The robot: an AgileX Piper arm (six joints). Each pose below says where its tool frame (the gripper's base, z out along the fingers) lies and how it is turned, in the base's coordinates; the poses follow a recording.
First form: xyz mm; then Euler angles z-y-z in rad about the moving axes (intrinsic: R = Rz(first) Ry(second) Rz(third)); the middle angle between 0 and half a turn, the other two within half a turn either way.
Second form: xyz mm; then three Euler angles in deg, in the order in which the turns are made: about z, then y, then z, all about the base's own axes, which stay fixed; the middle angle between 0 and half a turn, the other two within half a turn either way. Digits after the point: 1 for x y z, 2 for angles.
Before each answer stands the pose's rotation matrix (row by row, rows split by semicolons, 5 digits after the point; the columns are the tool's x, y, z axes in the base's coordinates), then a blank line. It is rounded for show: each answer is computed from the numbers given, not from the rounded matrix.
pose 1, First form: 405.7, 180.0, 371.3, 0.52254, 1.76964, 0.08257
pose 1, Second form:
-0.21175 -0.48326 0.84948; -0.02678 0.87173 0.48925; -0.97696 0.08085 -0.19754

405.7, 180.0, 371.3, 4.73, 101.39, 29.94
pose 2, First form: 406.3, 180.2, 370.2, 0.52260, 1.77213, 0.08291
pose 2, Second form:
-0.21402 -0.48307 0.84902; -0.02771 0.87181 0.48905; -0.97644 0.08114 -0.19998

406.3, 180.2, 370.2, 4.75, 101.54, 29.94
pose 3, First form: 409.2, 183.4, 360.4, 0.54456, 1.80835, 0.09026
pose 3, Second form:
-0.24716 -0.49779 0.83133; -0.04431 0.86286 0.50349; -0.96796 0.08761 -0.23533

409.2, 183.4, 360.4, 5.17, 103.61, 31.20
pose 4, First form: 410.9, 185.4, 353.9, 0.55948, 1.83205, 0.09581
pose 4, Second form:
-0.26868 -0.50737 0.81877; -0.05538 0.85676 0.51274; -0.96164 0.09242 -0.25829

410.9, 185.4, 353.9, 5.49, 104.97, 32.06
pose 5, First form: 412.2, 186.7, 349.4, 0.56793, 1.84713, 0.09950
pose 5, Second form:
-0.28229 -0.51238 0.81103; -0.06228 0.85342 0.51748; -0.95730 0.09557 -0.27283

412.2, 186.7, 349.4, 5.70, 105.83, 32.54
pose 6, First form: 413.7, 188.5, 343.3, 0.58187, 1.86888, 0.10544
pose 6, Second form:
-0.30184 -0.52071 0.79859; -0.07259 0.84778 0.52535; -0.95059 0.10060 -0.29369

413.7, 188.5, 343.3, 6.04, 107.08, 33.34
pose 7, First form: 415.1, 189.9, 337.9, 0.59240, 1.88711, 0.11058
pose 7, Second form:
-0.31810 -0.52647 0.78845; -0.08107 0.84370 0.53065; -0.94458 0.10488 -0.31107

415.1, 189.9, 337.9, 6.34, 108.12, 33.94
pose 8, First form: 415.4, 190.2, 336.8, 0.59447, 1.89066, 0.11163
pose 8, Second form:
-0.32126 -0.52757 0.78643; -0.08272 0.84291 0.53166; -0.94337 0.10575 -0.31444

415.4, 190.2, 336.8, 6.40, 108.33, 34.06
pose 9, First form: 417.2, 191.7, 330.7, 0.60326, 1.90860, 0.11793
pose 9, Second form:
-0.33777 -0.53128 0.77695; -0.08983 0.83989 0.53527; -0.93693 0.11101 -0.33142

417.2, 191.7, 330.7, 6.76, 109.35, 34.56
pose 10, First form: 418.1, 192.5, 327.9, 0.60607, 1.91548, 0.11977
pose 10, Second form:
-0.34379 -0.53238 0.77355; -0.09290 0.83900 0.53614; -0.93444 0.11246 -0.33790

418.1, 192.5, 327.9, 6.86, 109.75, 34.73
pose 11, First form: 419.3, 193.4, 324.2, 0.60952, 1.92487, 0.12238
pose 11, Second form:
-0.35204 -0.53349 0.76906; -0.09691 0.83802 0.53696; -0.93095 0.11450 -0.34672

419.3, 193.4, 324.2, 7.01, 110.29, 34.92
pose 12, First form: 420.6, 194.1, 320.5, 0.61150, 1.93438, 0.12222
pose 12, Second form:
-0.35900 -0.53431 0.76526; -0.10282 0.83757 0.53657; -0.92766 0.11395 -0.35563

420.6, 194.1, 320.5, 7.00, 110.83, 35.04
